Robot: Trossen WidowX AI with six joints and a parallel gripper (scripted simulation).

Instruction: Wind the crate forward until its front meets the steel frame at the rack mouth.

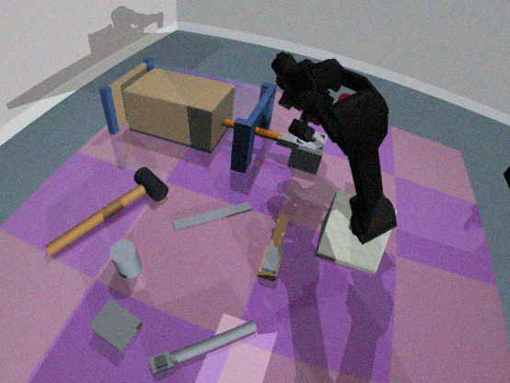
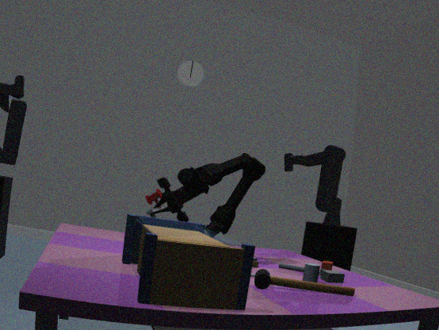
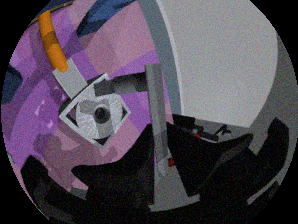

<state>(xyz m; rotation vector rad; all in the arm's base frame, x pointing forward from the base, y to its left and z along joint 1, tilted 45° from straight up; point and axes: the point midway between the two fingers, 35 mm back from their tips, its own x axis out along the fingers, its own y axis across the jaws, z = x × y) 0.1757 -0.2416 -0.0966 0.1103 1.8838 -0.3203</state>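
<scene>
My gripper tip is 50 mm past the red knob, 10 mm to the right of it and 40 mm below it. Round my gripper tip: grey winch 10 mm to the left, 140 mm below; then blue frame 180 mm ahead, 20 mm to the left, 70 mm below; then grey crank handle 10 mm behind, 10 mm to the left, 10 mm above.
</scene>
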